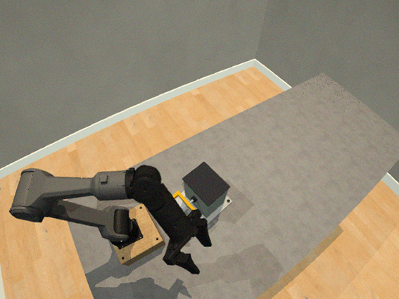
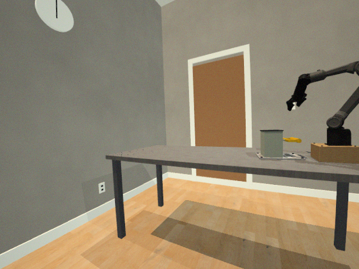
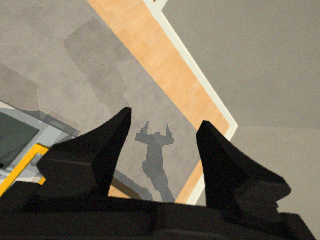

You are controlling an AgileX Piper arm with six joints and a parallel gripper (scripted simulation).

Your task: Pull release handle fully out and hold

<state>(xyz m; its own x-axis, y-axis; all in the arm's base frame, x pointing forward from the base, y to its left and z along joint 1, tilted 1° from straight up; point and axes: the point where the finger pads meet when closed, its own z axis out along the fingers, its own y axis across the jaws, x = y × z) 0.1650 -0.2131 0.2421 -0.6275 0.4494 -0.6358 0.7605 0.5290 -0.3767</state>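
Now: hand 22 cm above the yellow release handle, 20 cm to the right of it and 7 cm short of it. Also, from my hand: light baseplate 32 cm below, 21 cm to the left, 11 cm ahead.
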